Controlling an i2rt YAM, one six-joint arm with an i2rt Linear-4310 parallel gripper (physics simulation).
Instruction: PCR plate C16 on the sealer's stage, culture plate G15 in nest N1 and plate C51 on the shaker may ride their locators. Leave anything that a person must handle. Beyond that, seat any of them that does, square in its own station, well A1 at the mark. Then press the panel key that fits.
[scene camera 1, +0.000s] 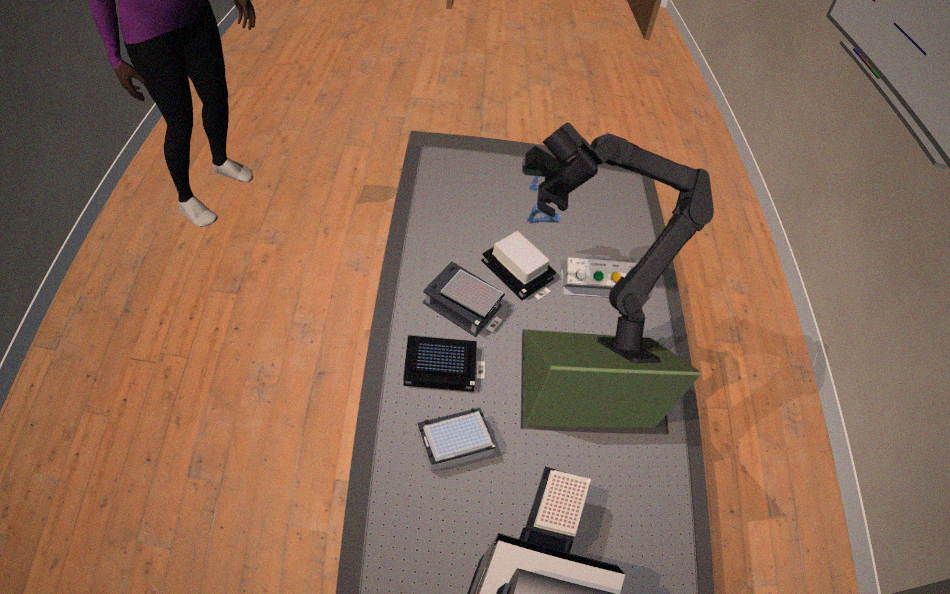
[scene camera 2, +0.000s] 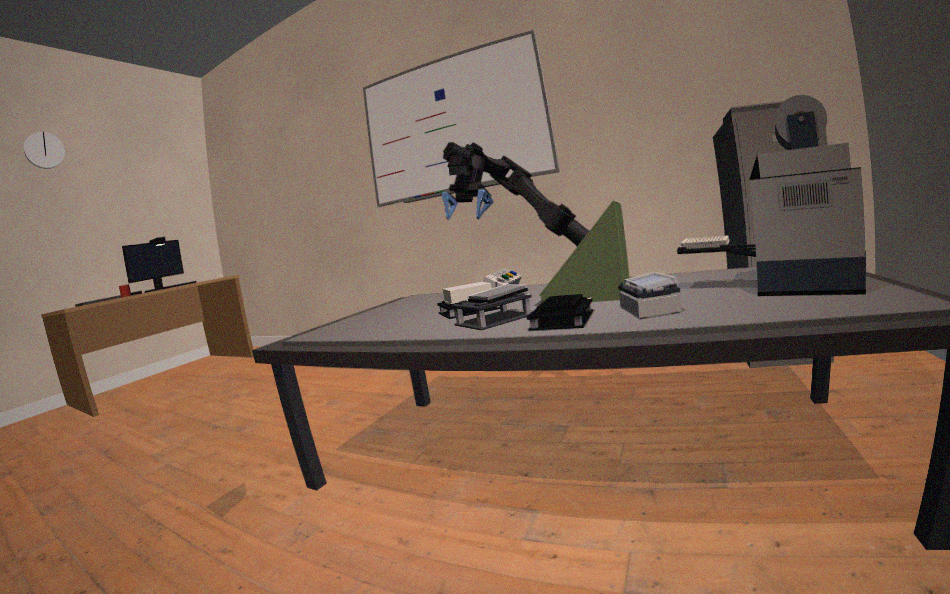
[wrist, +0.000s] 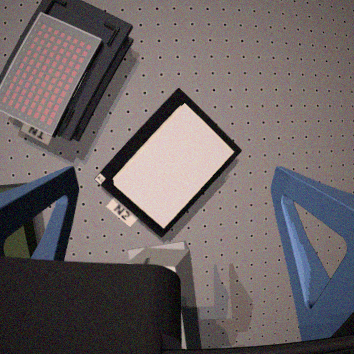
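My gripper (scene camera 1: 539, 198) (scene camera 2: 464, 215) (wrist: 174, 177) is open and empty, high above nest N2. Culture plate G15 (scene camera 1: 472, 292) (wrist: 50, 75), with pink wells, lies on the raised dark nest N1 (scene camera 1: 437, 285) (wrist: 112, 50), offset toward one side of it. A pale-blue-welled plate (scene camera 1: 458, 435) (scene camera 2: 650, 281), apparently C51, lies on the grey shaker (scene camera 2: 651, 304). PCR plate C16 (scene camera 1: 562, 501) (scene camera 2: 704, 241), white with red wells, lies on the sealer's dark stage (scene camera 1: 538, 505). Whether each rides its locators is too small to tell. The key panel (scene camera 1: 577, 281) (scene camera 2: 514, 281) shows white, green and yellow keys; the arm partly covers it.
A white block (scene camera 1: 520, 257) (wrist: 174, 165) sits in black nest N2 (wrist: 137, 140). Another black nest (scene camera 1: 413, 371) (scene camera 2: 560, 311) holds a dark plate (scene camera 1: 440, 357). A green wedge-shaped mount (scene camera 1: 602, 399) (scene camera 2: 595, 266) carries the arm. The sealer (scene camera 1: 595, 565) (scene camera 2: 809, 224) stands at the table's far end. A person (scene camera 1: 178, 91) stands beside the table.
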